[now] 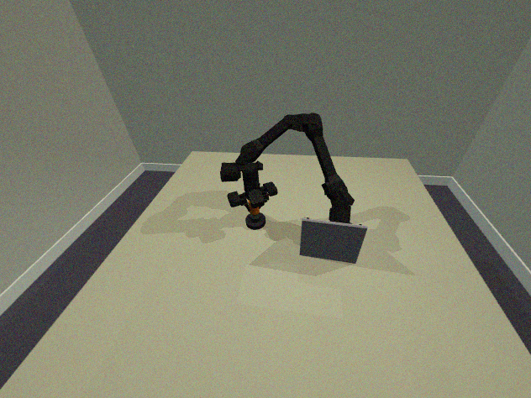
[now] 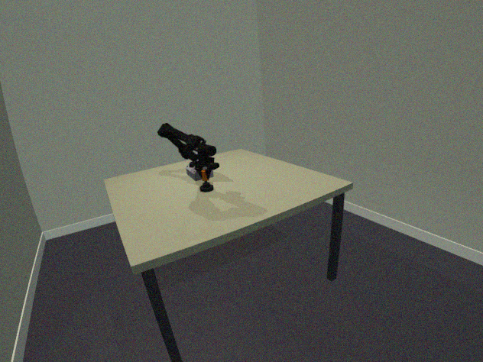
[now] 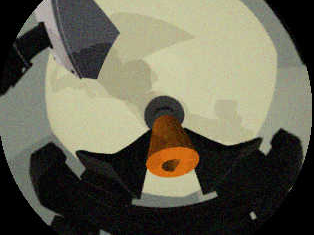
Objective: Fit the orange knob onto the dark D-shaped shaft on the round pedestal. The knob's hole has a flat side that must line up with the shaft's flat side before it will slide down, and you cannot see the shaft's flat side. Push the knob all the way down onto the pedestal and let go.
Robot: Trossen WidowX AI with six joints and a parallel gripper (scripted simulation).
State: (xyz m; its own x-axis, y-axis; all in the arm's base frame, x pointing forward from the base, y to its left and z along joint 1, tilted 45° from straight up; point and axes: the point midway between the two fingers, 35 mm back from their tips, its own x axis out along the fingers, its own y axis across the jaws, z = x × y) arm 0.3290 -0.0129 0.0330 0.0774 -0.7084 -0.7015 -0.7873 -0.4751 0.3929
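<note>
My gripper tip is 20 mm below the orange knob. The rest, counted from my gripper tip: round pedestal (40 mm below).
</note>
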